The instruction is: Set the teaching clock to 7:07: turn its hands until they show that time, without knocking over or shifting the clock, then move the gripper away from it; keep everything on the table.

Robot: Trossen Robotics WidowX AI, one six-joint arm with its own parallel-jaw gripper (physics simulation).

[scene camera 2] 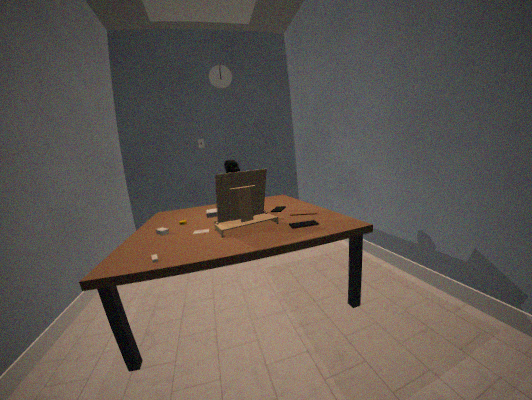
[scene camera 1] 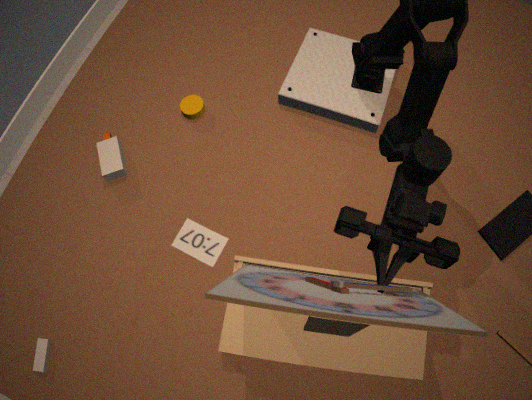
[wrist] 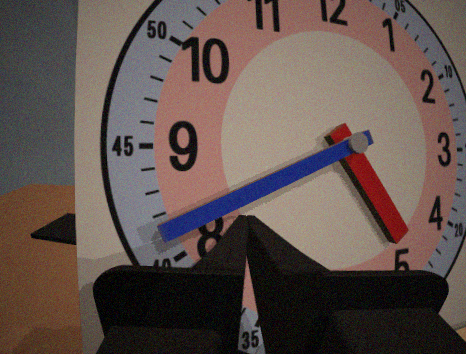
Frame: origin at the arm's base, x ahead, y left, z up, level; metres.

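Seen in the pictures: gripper, fingertip midpoint: (scene camera 2: 251, 200) (scene camera 1: 380, 291) (wrist: 245, 222); arm's base at its link origin: (scene camera 1: 368, 79).
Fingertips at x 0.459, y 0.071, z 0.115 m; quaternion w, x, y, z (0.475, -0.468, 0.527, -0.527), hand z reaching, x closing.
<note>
Offsets run from my fingertips to a thing's top centre.
The teaching clock (scene camera 1: 225, 288) (scene camera 2: 225, 200) (wrist: 300, 90) stands upright on its wooden stand; scene camera 2 shows its back. In the wrist view, the long blue hand (wrist: 260, 189) points between the 40 and 45 marks, nearer 40. The short red hand {dy -0.080, dx +0.011, dz +0.054 m} (wrist: 377, 195) points just short of the 5. My gripper (scene camera 1: 382, 285) (wrist: 245, 222) is shut and empty, its tips close in front of the face. In the wrist view they appear just below the blue hand's middle, near the 8; whether they touch is unclear. A card {dy -0.312, dx -0.044, dz -0.141 m} (scene camera 1: 200, 242) (scene camera 2: 201, 231) reading 7:07 lies flat.
A white plate (scene camera 1: 325, 75) lies below the arm. A yellow disc {dy -0.416, dx -0.317, dz -0.123 m} (scene camera 1: 192, 105) (scene camera 2: 183, 222), white box {dy -0.546, dx -0.171, dz -0.114 m} (scene camera 1: 110, 156) (scene camera 2: 162, 231) and small white block {dy -0.536, dx +0.241, dz -0.130 m} (scene camera 1: 41, 355) (scene camera 2: 154, 258) lie on one side; a dark flat slab {dy +0.271, dx -0.217, dz -0.134 m} (scene camera 1: 510, 225) (scene camera 2: 278, 209), black bar {dy +0.213, dx +0.222, dz -0.134 m} (scene camera 2: 303, 224) and thin stick {dy +0.328, dx +0.042, dz -0.135 m} (scene camera 2: 303, 214) on the other.
</note>
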